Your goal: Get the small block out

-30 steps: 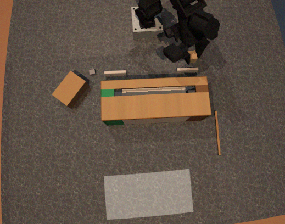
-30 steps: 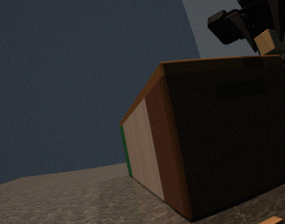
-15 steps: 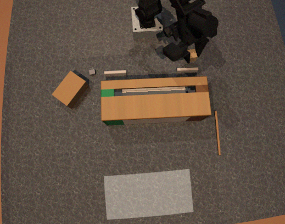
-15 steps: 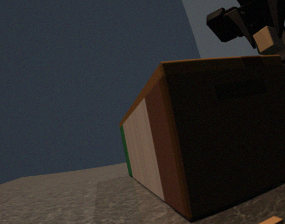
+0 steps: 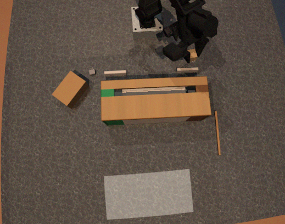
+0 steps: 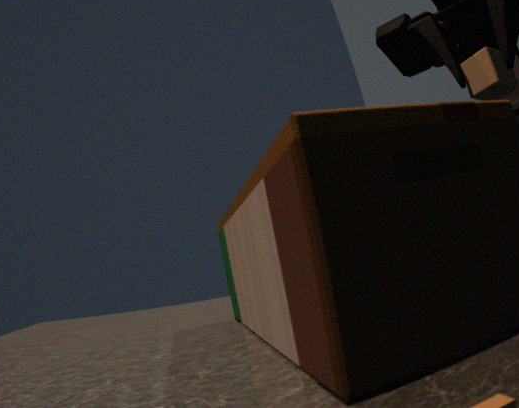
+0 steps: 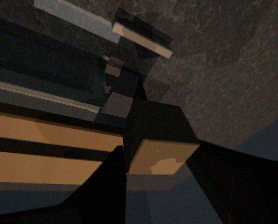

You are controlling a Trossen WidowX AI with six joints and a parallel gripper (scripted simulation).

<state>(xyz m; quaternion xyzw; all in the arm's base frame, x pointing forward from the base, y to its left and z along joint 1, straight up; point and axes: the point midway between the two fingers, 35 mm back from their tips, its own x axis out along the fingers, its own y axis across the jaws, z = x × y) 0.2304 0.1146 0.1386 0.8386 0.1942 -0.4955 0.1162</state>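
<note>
My gripper tip is 1 cm to the left of the tan block and 1 cm past it. The rest, counted from my gripper tip: thin wooden stick (26 cm ahead, 17 cm below, 9 cm to the left); wooden box (14 cm to the right, 11 cm below, 7 cm ahead); grey cube (38 cm to the right, 16 cm below, 7 cm behind).
</note>
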